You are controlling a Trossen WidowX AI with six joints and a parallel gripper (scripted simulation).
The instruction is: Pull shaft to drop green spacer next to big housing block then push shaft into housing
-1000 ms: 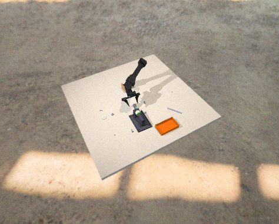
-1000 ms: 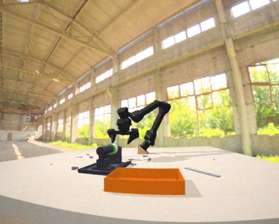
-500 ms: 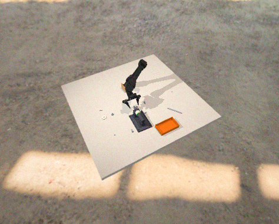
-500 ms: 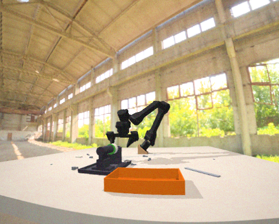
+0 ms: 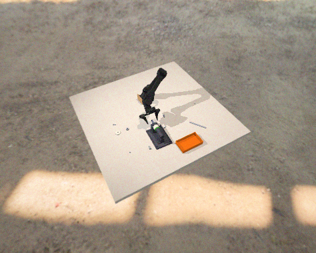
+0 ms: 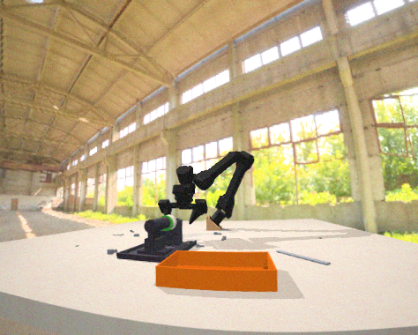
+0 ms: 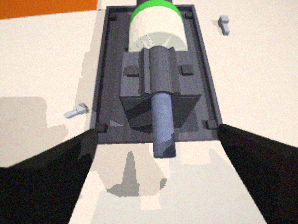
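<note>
The grey shaft is 50 mm ahead of my gripper tip, 10 mm to the right of it and 10 mm above it. From my gripper tip the other things lie so: white spacer 70 mm ahead, 10 mm to the right, 10 mm above; green spacer 90 mm ahead, 20 mm to the right, 10 mm above; orange tray 330 mm ahead, 140 mm to the left, 60 mm below.
</note>
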